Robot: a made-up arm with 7 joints. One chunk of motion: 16 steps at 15 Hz.
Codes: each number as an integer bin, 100 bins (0 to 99) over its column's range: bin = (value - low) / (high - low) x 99, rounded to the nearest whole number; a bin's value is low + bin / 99 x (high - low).
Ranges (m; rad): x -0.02..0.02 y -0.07..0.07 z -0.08..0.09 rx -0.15..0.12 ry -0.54..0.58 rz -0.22..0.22
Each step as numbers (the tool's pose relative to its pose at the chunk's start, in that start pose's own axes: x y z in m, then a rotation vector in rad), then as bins.
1 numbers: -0.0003 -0.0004 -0.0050 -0.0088 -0.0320 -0.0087
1 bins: 49 49 44 52 45 48
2 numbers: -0.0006 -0.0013 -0.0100 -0.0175 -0.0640 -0.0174
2 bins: 48 49 41 49 42 46
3 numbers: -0.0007 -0.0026 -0.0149 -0.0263 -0.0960 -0.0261
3 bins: 48 48 38 45 39 44
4 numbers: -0.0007 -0.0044 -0.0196 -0.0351 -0.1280 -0.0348
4 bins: 48 46 35 42 36 42
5 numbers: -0.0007 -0.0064 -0.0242 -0.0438 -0.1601 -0.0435
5 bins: 48 45 32 39 34 40
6 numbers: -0.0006 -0.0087 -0.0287 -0.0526 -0.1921 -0.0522
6 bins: 48 43 30 36 31 38
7 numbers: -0.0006 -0.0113 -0.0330 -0.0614 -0.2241 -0.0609
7 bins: 48 42 27 32 28 36
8 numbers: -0.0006 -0.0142 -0.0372 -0.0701 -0.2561 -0.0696
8 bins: 48 39 25 29 25 34
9 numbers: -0.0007 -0.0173 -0.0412 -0.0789 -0.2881 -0.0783
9 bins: 48 37 23 26 22 32
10 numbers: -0.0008 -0.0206 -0.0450 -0.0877 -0.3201 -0.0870
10 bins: 48 35 20 23 19 30
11 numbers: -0.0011 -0.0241 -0.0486 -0.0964 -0.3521 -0.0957
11 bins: 47 32 18 20 17 28
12 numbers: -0.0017 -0.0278 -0.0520 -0.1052 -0.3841 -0.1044
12 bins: 45 30 16 16 14 26
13 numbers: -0.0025 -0.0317 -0.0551 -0.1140 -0.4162 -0.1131
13 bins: 43 27 15 13 11 24
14 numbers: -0.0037 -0.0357 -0.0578 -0.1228 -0.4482 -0.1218
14 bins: 40 24 13 10 8 22
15 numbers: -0.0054 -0.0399 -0.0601 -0.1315 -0.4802 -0.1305
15 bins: 36 21 12 7 5 20
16 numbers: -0.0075 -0.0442 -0.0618 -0.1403 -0.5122 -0.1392
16 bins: 31 18 11 4 2 18
